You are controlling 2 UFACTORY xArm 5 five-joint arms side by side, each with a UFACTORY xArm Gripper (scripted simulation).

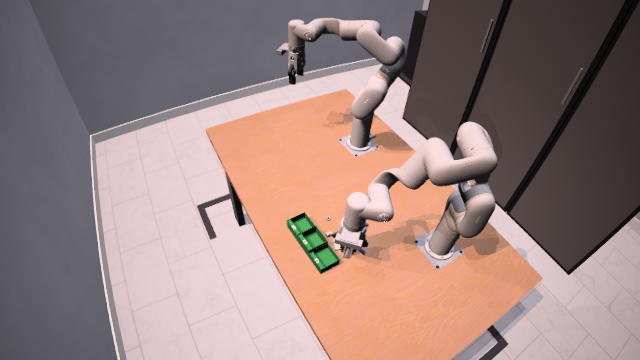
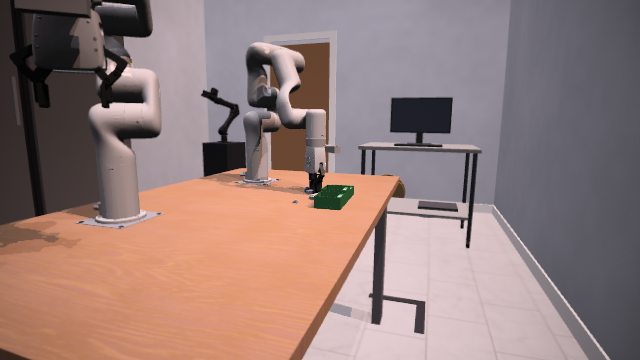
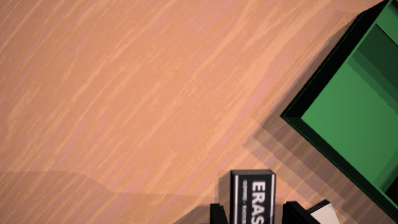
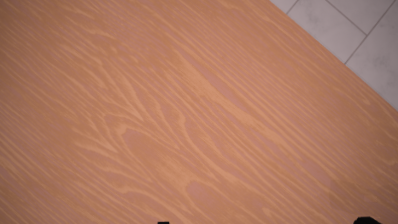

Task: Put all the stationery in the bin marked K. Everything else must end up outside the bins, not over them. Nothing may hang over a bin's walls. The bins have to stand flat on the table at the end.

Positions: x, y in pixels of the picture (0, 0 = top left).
three joined green bins: image 1; image 2; image 3 349, 113; not seen in image 4 (out of frame)
same spot on three joined green bins: [image 2: 333, 197] = [image 1: 291, 218]
